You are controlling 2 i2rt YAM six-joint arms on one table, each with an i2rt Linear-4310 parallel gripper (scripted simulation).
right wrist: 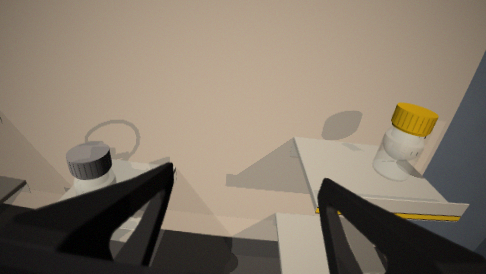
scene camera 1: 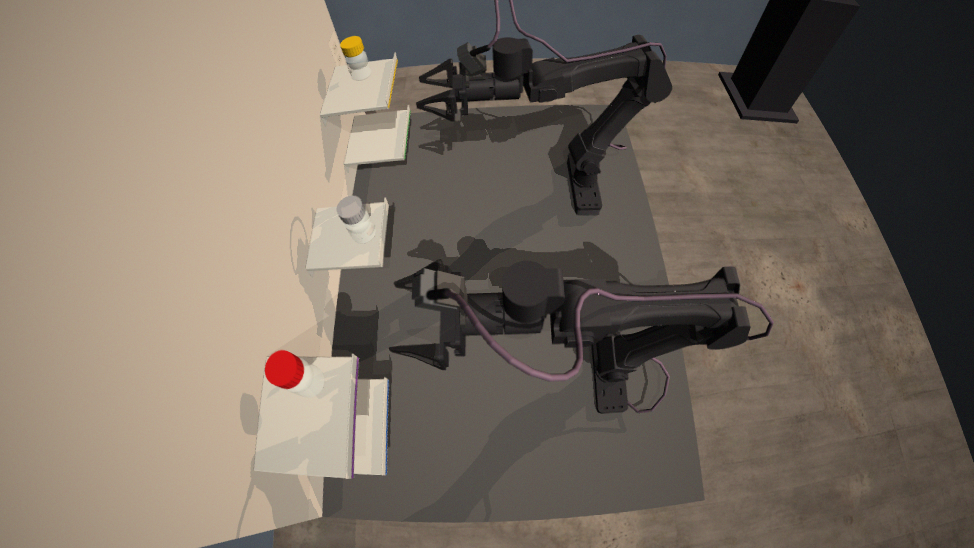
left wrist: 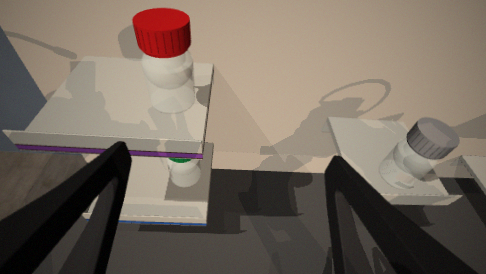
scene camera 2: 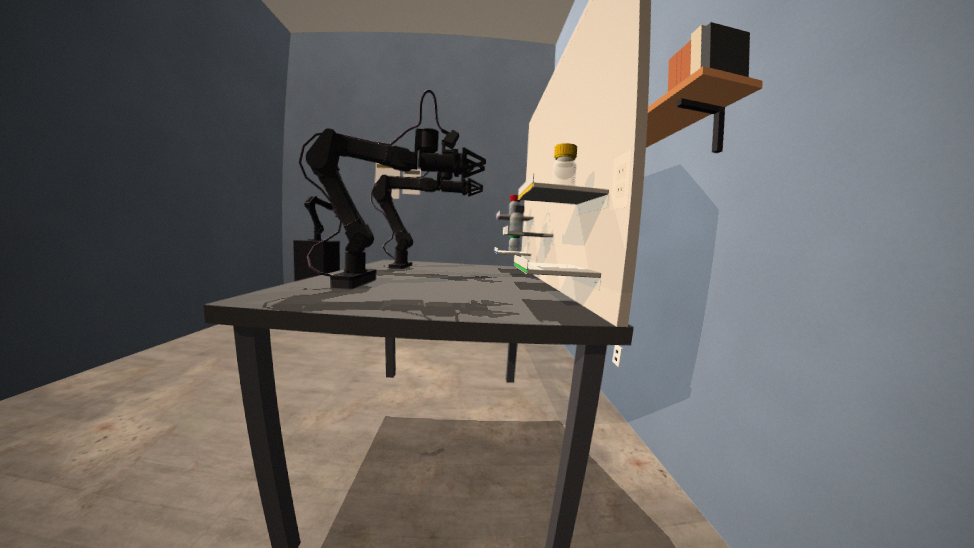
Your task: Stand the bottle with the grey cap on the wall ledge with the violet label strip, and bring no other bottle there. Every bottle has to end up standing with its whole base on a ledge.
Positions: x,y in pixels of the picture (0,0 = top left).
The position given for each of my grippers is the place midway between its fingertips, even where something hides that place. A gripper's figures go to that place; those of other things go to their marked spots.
Scene:
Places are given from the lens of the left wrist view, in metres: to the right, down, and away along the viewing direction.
my left gripper (left wrist: pixel 231 157): -0.01, 0.01, 0.11
red-cap bottle (left wrist: pixel 168 68): -0.08, -0.07, 0.24

